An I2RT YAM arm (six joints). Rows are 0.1 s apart.
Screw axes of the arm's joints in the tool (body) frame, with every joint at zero. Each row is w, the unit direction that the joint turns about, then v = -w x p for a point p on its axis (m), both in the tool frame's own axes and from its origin. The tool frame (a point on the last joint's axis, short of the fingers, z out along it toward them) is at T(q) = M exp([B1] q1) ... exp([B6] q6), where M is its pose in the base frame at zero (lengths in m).
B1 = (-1, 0, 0, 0, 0.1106, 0)
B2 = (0, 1, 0, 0.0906, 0, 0.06)
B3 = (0, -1, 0, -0.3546, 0, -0.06)
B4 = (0, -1, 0, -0.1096, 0, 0)
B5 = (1, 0, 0, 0, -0.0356, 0)
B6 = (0, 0, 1, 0, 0, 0)
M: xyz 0.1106 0 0.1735 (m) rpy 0 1.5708 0 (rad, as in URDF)
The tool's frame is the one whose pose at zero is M.
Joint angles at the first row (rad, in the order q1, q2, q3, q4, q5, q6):
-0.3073, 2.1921, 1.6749, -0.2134, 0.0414, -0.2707
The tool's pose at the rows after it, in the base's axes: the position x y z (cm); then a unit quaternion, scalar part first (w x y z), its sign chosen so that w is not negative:
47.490, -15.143, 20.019, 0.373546, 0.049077, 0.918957, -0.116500
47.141, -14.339, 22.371, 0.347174, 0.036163, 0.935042, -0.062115
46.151, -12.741, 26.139, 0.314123, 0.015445, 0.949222, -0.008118
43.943, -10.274, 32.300, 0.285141, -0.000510, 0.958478, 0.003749
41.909, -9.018, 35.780, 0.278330, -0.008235, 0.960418, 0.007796
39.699, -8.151, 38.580, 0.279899, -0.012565, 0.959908, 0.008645
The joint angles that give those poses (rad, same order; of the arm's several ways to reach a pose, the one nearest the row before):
-0.3061, 2.1883, 1.7386, -0.3176, 0.0357, -0.2146
-0.2993, 2.1731, 1.8340, -0.5125, -0.0551, -0.2012
-0.2798, 2.1430, 1.9603, -0.7624, -0.1410, -0.2016
-0.2405, 2.0918, 2.1449, -1.0603, -0.1379, -0.2016
-0.2234, 2.0487, 2.2296, -1.2026, -0.1379, -0.2016
-0.2146, 1.9949, 2.2719, -1.2953, -0.1379, -0.2016

